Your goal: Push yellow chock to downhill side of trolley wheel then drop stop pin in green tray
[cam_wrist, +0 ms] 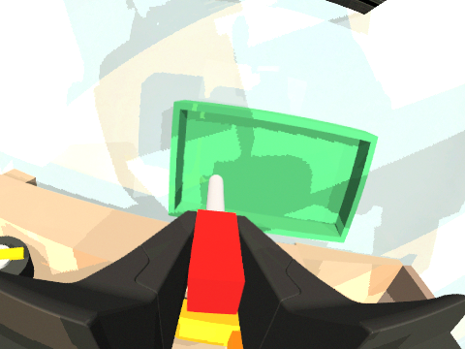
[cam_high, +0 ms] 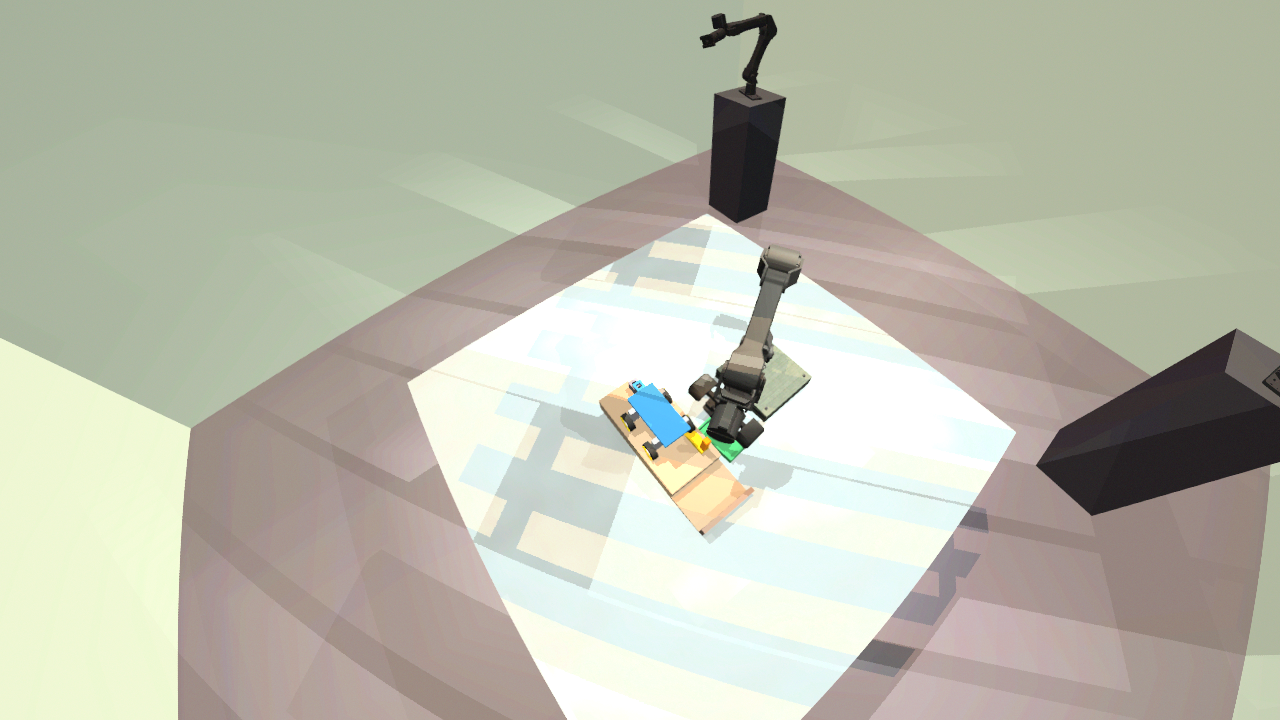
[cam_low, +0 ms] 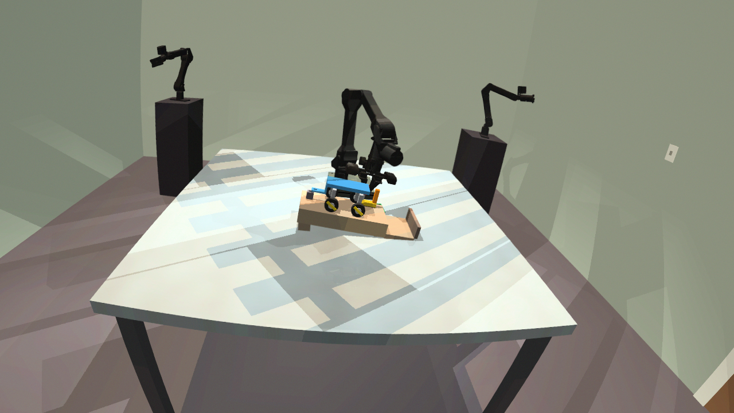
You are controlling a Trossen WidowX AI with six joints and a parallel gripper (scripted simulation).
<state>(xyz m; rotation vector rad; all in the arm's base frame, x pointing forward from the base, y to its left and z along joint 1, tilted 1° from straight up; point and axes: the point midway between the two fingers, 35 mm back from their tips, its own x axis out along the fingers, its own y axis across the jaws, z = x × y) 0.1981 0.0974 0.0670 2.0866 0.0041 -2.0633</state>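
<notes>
Now: the green tray 80 mm below my gripper tip, 20 mm to the left of it and 10 mm behind it. The rest, counted from my gripper tip: yellow chock (70 mm ahead, 10 mm to the left, 10 mm above); red-headed stop pin (right at my gripper tip); ramp (130 mm ahead, 80 mm to the right, 30 mm below).
</notes>
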